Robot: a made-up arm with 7 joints.
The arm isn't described. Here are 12 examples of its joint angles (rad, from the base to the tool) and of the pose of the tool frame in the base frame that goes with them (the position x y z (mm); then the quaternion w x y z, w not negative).
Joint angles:
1: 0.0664 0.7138 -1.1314 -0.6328 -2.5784 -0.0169 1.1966
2: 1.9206 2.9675 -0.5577 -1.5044 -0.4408 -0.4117 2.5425
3: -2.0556 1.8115 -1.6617 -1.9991 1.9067 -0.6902 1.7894
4: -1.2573 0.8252 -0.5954 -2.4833 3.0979 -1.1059 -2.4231
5: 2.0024 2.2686 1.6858 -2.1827 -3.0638 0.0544 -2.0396
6: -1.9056 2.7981 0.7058 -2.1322 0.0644 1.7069 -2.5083
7: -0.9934 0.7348 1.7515 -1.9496 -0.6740 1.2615 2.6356
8: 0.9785 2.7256 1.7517 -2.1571 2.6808 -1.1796 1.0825
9: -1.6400 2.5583 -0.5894 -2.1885 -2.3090 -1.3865 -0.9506
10: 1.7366 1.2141 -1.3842 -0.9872 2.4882 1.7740 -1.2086
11: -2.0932 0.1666 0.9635 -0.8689 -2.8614 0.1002 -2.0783
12: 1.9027 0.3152 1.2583 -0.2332 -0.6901 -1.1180 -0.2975
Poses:
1: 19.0 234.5 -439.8 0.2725 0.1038 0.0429 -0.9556
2: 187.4 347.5 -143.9 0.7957 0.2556 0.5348 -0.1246
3: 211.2 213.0 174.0 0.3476 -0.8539 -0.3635 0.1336
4: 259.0 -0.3 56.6 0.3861 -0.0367 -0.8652 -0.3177
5: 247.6 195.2 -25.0 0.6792 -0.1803 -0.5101 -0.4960
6: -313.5 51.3 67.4 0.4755 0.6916 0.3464 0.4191
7: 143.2 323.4 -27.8 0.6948 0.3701 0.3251 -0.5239
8: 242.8 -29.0 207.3 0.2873 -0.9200 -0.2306 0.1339
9: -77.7 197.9 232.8 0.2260 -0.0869 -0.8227 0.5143
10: -413.9 205.1 114.8 0.2749 -0.5278 0.5604 0.5761
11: 368.1 -68.8 308.4 0.0185 0.8053 0.5406 -0.2427
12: -484.3 -16.0 152.1 0.8319 0.3852 0.3766 -0.1332
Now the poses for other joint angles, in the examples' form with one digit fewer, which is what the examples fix.
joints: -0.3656 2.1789 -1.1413 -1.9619 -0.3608 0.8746 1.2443
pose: 116 330 49 0.689 0.590 -0.338 -0.251
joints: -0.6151 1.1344 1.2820 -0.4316 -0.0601 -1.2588 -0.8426
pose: 189 464 -68 0.075 0.845 -0.512 0.137
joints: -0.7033 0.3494 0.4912 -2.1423 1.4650 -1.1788 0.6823
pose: 297 115 -53 0.506 0.610 0.576 -0.201
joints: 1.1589 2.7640 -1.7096 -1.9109 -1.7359 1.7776 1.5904
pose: 69 307 177 0.469 0.228 -0.020 -0.853
